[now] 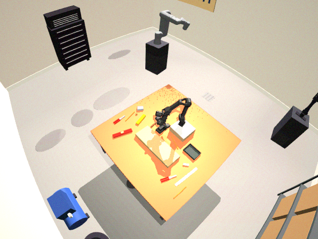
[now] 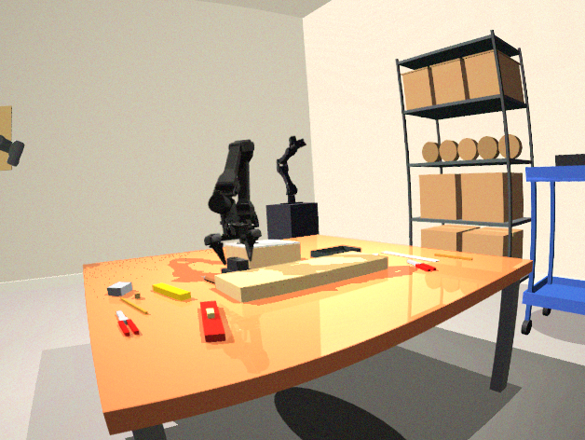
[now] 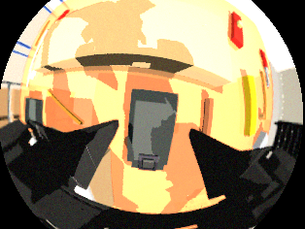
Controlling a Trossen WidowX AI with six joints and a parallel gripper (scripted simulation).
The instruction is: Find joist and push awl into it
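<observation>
The dark stud finder is 3 cm behind my gripper tip and 1 cm to the left of it. Round my gripper tip: awl (3 cm behind, 10 cm to the right, 4 cm below); grey block (9 cm behind, 39 cm to the right, 3 cm below); yellow block (4 cm ahead, 27 cm to the right, 4 cm below).
</observation>
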